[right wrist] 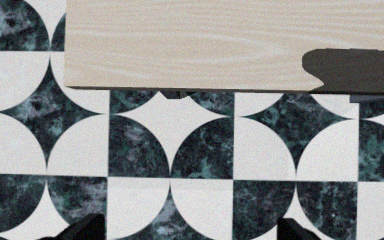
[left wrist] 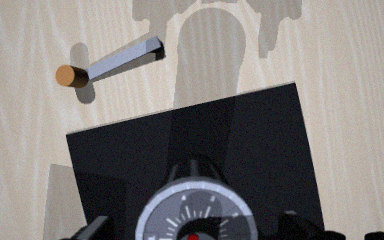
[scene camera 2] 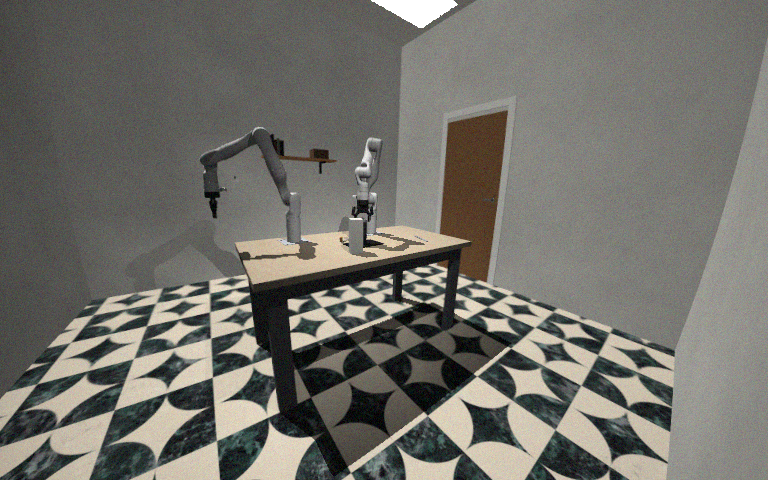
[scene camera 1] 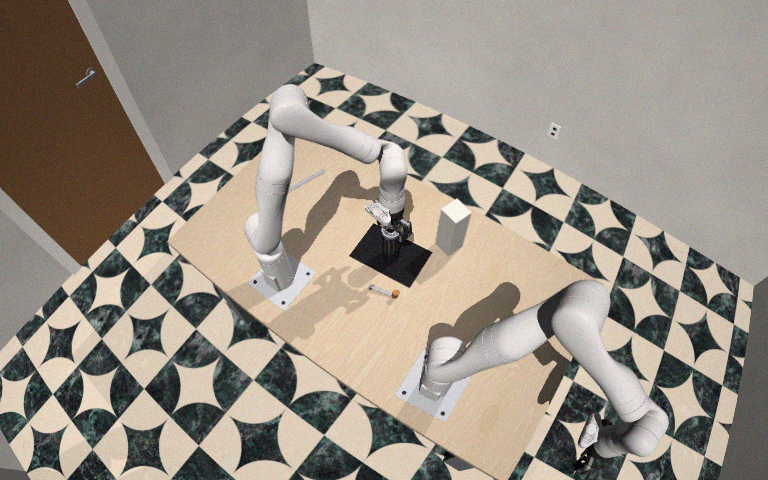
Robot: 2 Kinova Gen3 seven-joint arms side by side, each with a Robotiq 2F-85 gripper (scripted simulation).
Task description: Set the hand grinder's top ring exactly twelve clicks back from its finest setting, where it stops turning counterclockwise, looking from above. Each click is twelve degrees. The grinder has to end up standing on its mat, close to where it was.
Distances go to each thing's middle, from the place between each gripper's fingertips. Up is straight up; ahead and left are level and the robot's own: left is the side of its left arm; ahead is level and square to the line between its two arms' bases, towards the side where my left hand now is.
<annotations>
The black mat [scene camera 1: 412,257] is 10 mm ahead of my left hand and 160 mm below it. Also, from my left hand: crank handle [left wrist: 66,75]: 130 mm behind, 60 mm to the right, 140 mm below; tall pale box [scene camera 1: 454,219]: 160 mm ahead, 140 mm to the right, 60 mm below.
My right gripper is now 16 cm short of the crank handle, 77 cm to the right of it and 19 cm above it. Round my right hand: tall pale box 45 cm ahead, 69 cm to the left, 10 cm below; black mat 29 cm ahead, 83 cm to the left, 20 cm below.
</annotations>
